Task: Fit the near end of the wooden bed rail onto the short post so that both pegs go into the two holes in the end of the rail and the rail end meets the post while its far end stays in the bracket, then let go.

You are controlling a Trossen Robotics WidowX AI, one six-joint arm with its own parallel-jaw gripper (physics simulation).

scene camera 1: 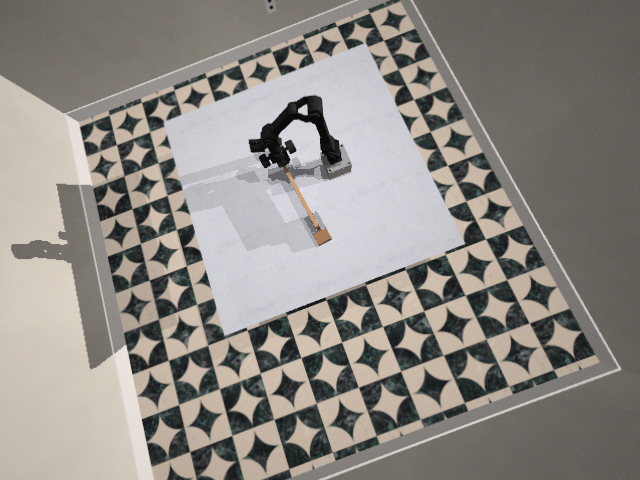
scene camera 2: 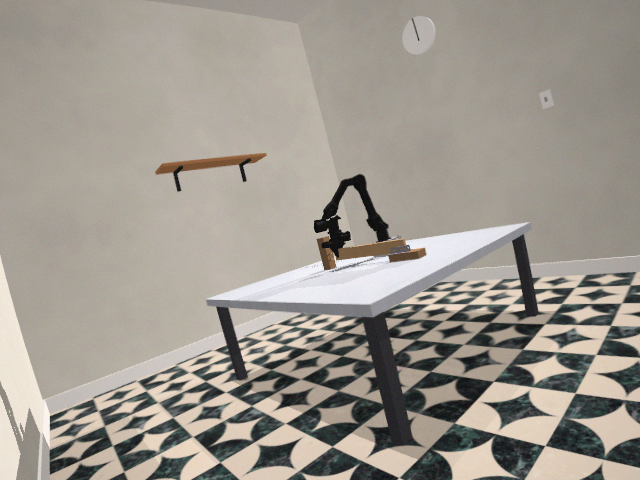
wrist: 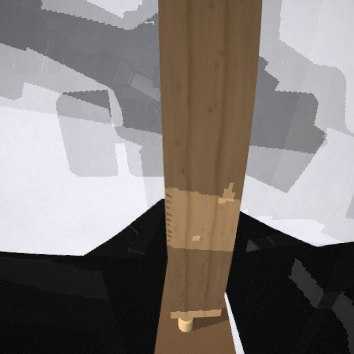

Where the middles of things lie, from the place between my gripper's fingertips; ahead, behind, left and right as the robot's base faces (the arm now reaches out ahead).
Scene:
The wooden bed rail (scene camera 2: 381, 248) is 200 mm to the left of my hand, 30 mm behind it and 10 mm above it.

